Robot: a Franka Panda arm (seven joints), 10 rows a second.
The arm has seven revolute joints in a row. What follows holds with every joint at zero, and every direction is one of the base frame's.
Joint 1 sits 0.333 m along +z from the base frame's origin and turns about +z.
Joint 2 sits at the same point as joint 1 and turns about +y.
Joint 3 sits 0.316 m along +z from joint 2 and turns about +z.
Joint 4 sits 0.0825 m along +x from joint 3 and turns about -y.
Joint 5 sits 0.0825 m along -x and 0.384 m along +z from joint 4 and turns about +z.
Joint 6 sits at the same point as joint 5 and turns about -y.
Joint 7 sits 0.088 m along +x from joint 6 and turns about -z.
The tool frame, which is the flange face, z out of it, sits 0.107 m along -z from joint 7; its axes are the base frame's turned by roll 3.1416, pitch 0 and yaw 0 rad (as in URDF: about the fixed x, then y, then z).
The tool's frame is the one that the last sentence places.
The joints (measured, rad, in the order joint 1, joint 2, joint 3, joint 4, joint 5, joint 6, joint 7), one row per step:
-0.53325, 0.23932, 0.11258, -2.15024, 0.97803, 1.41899, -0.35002
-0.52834, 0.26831, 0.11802, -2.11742, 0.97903, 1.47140, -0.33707
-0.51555, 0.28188, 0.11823, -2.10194, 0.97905, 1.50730, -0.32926
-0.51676, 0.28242, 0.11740, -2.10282, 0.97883, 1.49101, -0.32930
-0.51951, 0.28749, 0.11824, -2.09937, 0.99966, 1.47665, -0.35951
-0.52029, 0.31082, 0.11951, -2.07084, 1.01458, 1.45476, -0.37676
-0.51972, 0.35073, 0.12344, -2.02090, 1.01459, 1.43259, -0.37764
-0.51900, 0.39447, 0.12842, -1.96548, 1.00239, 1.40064, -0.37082
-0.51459, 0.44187, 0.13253, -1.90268, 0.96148, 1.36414, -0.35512
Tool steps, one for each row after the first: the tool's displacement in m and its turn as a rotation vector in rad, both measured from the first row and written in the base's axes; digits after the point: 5 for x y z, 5 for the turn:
0.01390, -0.00431, -0.00575, -0.03873, -0.00655, -0.02558
0.02213, -0.00345, -0.00911, -0.06626, -0.01092, -0.03654
0.02037, -0.00265, -0.00884, -0.05358, -0.00530, -0.02863
0.02174, -0.00194, -0.00792, -0.02477, -0.03422, -0.02955
0.02893, -0.00257, -0.00749, 0.00411, -0.05527, -0.02405
0.04059, -0.00419, -0.00923, 0.02286, -0.06280, -0.00850
0.05153, -0.00522, -0.01169, 0.04062, -0.05934, 0.02065
0.06118, -0.00615, -0.01602, 0.04011, -0.04128, 0.07317

